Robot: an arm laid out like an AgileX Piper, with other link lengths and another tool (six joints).
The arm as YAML. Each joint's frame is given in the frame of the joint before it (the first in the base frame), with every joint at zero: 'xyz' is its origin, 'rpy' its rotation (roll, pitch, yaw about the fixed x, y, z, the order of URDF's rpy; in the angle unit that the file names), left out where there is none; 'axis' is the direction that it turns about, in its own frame. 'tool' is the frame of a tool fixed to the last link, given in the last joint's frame.
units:
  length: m
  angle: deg
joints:
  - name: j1
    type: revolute
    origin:
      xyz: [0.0, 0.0, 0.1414]
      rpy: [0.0, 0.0, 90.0]
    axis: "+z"
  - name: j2
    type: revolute
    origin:
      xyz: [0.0, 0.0, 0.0]
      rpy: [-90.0, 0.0, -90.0]
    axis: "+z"
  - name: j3
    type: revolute
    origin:
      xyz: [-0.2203, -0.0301, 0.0]
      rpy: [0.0, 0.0, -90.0]
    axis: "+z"
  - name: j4
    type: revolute
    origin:
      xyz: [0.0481, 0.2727, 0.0]
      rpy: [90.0, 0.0, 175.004]
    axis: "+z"
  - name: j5
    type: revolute
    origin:
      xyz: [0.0, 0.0, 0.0]
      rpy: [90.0, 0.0, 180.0]
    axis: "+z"
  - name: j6
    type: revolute
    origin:
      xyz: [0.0, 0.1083, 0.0]
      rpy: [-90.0, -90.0, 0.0]
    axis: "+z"
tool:
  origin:
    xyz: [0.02, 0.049, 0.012]
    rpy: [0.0, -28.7, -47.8]
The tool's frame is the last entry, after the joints.
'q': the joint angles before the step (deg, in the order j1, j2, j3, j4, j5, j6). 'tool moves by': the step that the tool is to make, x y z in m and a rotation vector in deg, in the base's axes. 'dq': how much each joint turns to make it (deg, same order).
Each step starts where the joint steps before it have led.
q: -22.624 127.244 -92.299 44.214 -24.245 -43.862
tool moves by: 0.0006 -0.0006 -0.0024 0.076 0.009 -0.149
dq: 0.005 0.468 -0.237 -0.004 -0.208 0.153
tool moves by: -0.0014 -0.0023 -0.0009 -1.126 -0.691 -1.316
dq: -0.003 0.505 -0.023 0.018 -2.176 -0.022
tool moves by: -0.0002 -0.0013 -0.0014 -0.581 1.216 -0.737
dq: -0.005 0.005 -0.079 2.481 -0.131 -3.327
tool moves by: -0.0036 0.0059 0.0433 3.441 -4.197 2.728
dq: 0.003 -5.483 0.019 0.637 5.385 2.547
